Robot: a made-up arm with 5 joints.
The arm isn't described. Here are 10 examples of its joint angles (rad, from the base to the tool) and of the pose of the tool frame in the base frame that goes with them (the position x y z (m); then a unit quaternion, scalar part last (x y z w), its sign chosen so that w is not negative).
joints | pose
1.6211 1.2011 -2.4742 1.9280 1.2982 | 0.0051 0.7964 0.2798 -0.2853 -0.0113 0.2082 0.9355
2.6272 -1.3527 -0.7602 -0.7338 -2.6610 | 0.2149 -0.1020 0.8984 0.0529 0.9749 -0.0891 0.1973
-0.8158 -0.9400 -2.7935 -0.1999 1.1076 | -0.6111 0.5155 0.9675 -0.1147 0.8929 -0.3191 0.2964
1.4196 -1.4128 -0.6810 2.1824 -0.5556 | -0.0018 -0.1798 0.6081 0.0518 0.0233 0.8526 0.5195
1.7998 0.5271 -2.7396 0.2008 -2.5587 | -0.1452 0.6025 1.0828 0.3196 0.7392 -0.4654 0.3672
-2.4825 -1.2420 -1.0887 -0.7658 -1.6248 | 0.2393 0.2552 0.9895 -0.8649 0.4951 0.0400 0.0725
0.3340 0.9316 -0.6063 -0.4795 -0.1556 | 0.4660 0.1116 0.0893 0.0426 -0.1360 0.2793 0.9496
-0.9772 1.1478 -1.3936 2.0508 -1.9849 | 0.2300 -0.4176 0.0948 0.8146 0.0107 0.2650 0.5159
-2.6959 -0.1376 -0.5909 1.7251 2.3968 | -0.2320 -0.0324 0.5420 -0.0392 -0.5056 0.5346 0.6760
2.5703 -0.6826 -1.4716 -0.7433 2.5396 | 0.0309 0.0241 1.1514 0.5824 0.7947 -0.0496 0.1639
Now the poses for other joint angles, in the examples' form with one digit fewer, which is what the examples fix.
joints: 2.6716 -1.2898 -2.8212 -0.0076 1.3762
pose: 0.842 -0.351 0.694 -0.778 -0.373 0.359 0.355
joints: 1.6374 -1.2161 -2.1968 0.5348 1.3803
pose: 0.087 -0.640 1.009 0.988 -0.107 -0.043 0.102
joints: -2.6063 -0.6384 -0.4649 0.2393 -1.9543
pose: -0.236 -0.085 0.678 -0.306 0.220 -0.242 0.894
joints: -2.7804 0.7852 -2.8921 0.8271 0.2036
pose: -0.776 -0.193 0.899 -0.630 -0.167 -0.752 0.096
